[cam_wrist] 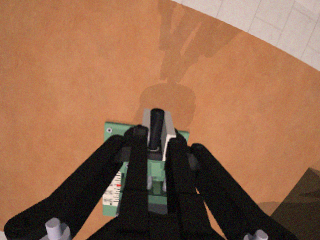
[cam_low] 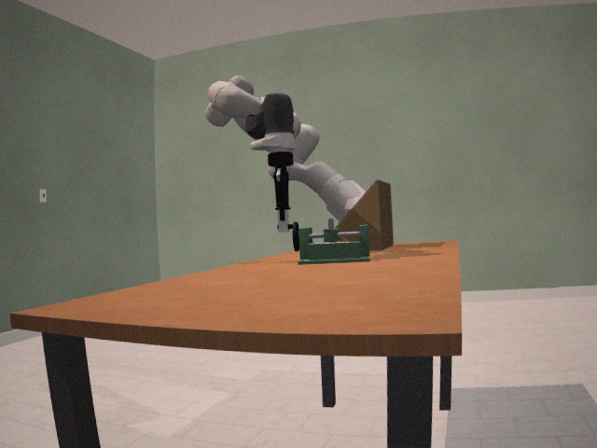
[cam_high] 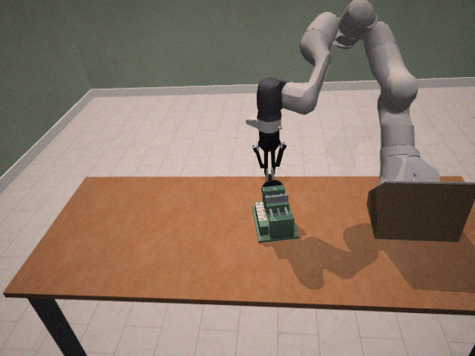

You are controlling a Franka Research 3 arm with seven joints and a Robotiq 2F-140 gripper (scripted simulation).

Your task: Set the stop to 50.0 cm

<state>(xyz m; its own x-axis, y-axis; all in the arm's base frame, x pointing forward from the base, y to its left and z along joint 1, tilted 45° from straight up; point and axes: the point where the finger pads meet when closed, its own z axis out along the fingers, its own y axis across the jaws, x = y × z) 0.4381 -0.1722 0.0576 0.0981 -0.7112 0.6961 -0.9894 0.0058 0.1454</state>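
Right now the sliding stop block is 10 mm behind my hand, 140 mm to the left of it and 30 mm below it. Round my hand: black handwheel (20 mm to the left, 30 mm below).
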